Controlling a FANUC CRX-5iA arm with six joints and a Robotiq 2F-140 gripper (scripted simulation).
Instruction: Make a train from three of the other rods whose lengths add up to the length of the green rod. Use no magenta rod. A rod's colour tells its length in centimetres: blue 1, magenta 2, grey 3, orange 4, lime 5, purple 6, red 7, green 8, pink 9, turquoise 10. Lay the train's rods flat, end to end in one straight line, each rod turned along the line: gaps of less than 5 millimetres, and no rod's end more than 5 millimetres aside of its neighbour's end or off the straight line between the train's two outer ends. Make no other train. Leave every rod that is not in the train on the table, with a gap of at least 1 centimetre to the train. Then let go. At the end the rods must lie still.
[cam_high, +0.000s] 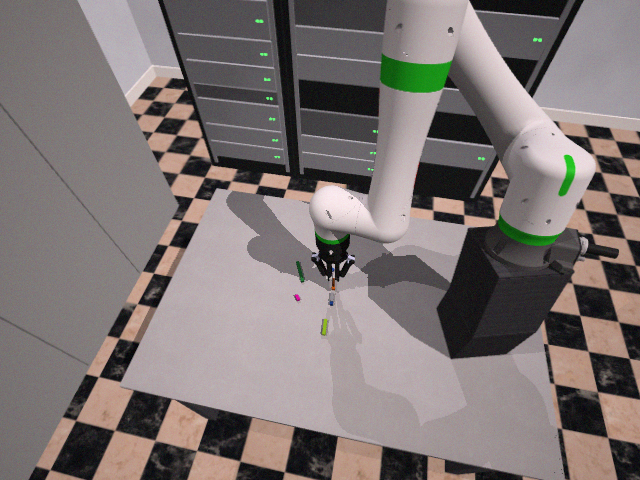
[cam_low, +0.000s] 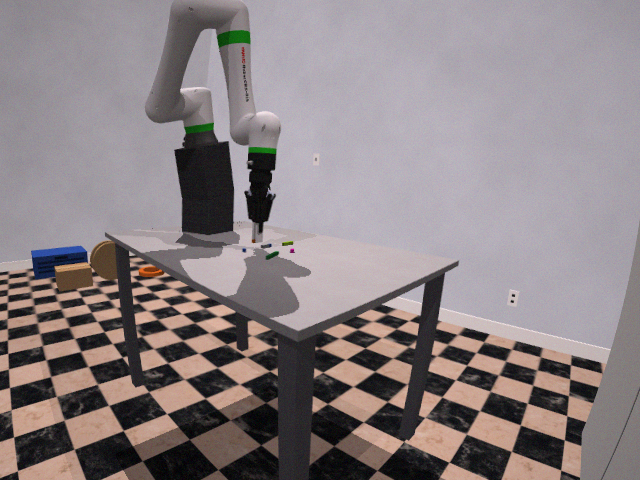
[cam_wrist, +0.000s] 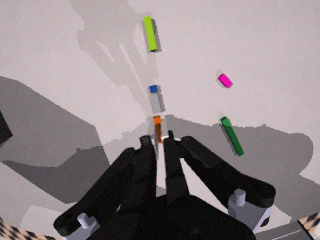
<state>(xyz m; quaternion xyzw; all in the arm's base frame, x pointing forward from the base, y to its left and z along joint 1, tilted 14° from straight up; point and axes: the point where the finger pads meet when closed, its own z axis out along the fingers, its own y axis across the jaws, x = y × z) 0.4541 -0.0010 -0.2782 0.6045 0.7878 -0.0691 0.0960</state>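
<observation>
Right now the grey rod is 5 cm below my hand, 4 cm to the left of it and 1 cm behind it. Also, from my hand: magenta rod (10 cm ahead, 8 cm to the left, 5 cm below); then orange rod (3 cm below); then green rod (13 cm ahead, 5 cm below, 2 cm to the right).
</observation>
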